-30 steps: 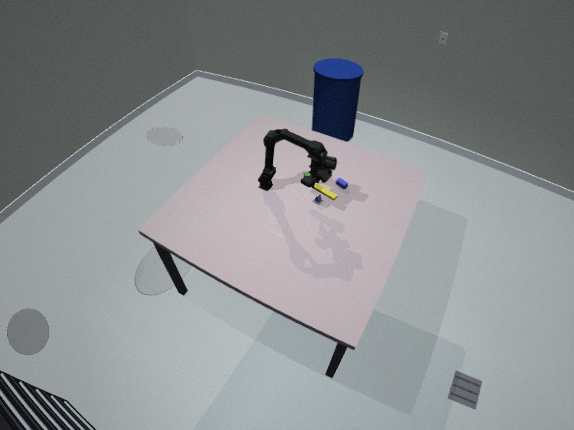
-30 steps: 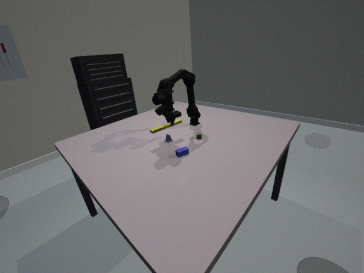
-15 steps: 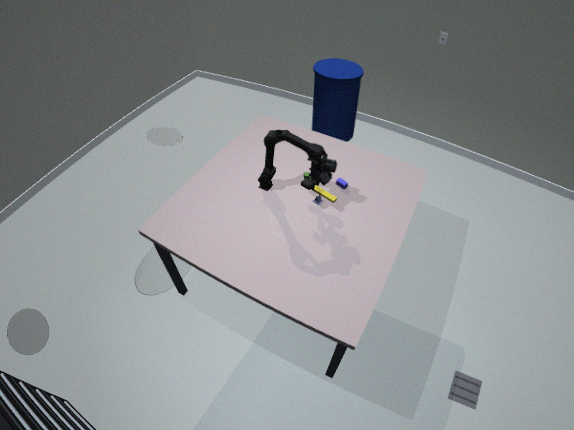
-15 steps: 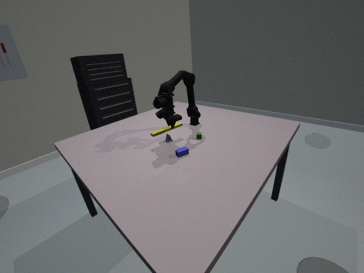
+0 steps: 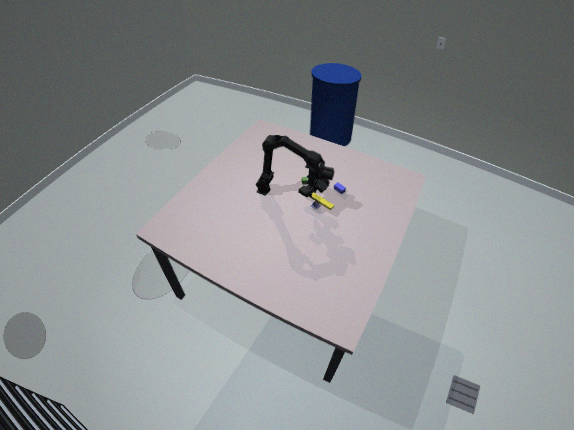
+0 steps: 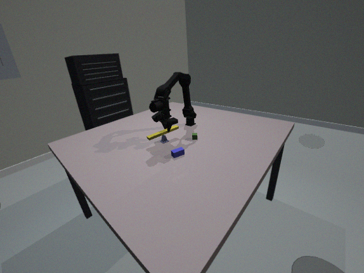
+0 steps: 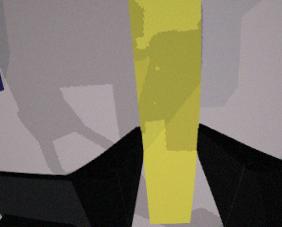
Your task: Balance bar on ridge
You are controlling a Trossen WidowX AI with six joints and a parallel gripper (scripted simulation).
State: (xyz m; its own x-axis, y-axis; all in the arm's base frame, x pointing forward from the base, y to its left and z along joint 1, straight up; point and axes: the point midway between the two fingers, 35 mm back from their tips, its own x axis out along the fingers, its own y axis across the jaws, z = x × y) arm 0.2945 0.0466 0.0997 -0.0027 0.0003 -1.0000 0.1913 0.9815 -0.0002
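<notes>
The yellow bar lies 30 mm ahead of my gripper tip and 10 mm to the right of it. From my gripper tip the other things lie so: green cube 140 mm to the left, 110 mm behind, 50 mm below; then blue block 180 mm to the left, 100 mm ahead, 50 mm below.
</notes>
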